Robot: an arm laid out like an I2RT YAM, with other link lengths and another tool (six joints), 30 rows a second.
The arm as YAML. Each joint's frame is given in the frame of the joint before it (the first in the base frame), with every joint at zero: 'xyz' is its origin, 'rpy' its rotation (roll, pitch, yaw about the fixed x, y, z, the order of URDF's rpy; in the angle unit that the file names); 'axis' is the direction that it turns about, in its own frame. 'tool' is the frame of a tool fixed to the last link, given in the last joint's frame.
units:
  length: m
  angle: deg
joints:
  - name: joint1
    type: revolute
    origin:
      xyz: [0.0, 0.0, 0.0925]
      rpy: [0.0, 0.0, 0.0]
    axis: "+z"
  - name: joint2
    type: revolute
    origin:
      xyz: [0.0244, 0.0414, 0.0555]
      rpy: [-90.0, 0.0, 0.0]
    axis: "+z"
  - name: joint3
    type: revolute
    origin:
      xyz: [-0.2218, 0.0, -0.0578]
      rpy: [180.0, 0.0, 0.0]
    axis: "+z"
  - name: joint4
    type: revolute
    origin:
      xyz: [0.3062, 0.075, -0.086]
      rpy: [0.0, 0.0, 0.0]
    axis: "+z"
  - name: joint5
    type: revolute
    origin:
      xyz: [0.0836, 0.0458, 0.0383]
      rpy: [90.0, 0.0, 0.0]
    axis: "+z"
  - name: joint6
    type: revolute
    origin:
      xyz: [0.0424, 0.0, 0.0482]
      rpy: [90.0, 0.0, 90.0]
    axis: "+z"
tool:
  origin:
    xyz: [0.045, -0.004, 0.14]
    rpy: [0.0, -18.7, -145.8]
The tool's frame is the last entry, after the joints.
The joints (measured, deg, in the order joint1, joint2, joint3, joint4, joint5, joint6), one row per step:
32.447, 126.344, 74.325, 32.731, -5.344, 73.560
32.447, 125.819, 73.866, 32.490, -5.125, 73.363
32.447, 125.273, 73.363, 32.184, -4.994, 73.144
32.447, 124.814, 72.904, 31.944, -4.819, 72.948
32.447, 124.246, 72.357, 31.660, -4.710, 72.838
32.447, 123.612, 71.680, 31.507, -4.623, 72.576
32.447, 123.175, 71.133, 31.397, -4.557, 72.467
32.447, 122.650, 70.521, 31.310, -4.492, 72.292
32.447, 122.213, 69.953, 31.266, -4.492, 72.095
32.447, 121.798, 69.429, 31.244, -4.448, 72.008
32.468, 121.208, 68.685, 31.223, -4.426, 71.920
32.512, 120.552, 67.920, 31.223, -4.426, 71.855
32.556, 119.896, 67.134, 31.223, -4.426, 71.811
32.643, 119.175, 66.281, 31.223, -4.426, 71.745
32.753, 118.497, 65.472, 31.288, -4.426, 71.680
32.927, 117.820, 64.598, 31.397, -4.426, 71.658
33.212, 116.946, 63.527, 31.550, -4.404, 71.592
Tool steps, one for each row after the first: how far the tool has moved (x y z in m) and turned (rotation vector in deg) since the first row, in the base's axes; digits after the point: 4 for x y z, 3 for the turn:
-0.0011, -0.0017, 0.0008, -0.302, -0.006, -0.142
-0.0026, -0.0033, 0.0012, -0.643, 0.066, -0.192
-0.0038, -0.0050, 0.0013, -0.968, 0.124, -0.290
-0.0056, -0.0066, 0.0016, -1.223, 0.263, -0.354
-0.0075, -0.0084, 0.0020, -1.549, 0.261, -0.345
-0.0093, -0.0098, 0.0016, -1.768, 0.372, -0.368
-0.0111, -0.0114, 0.0017, -2.011, 0.407, -0.367
-0.0130, -0.0127, 0.0013, -2.252, 0.441, -0.297
-0.0146, -0.0140, 0.0012, -2.400, 0.494, -0.307
-0.0171, -0.0155, 0.0011, -2.567, 0.586, -0.273
-0.0197, -0.0166, 0.0015, -2.674, 0.640, -0.205
-0.0224, -0.0179, 0.0017, -2.777, 0.723, -0.143
-0.0256, -0.0189, 0.0020, -2.898, 0.794, -0.031
-0.0287, -0.0195, 0.0024, -2.982, 0.809, 0.103
-0.0325, -0.0198, 0.0025, -3.047, 0.866, 0.286
-0.0373, -0.0195, 0.0030, -3.129, 0.854, 0.574

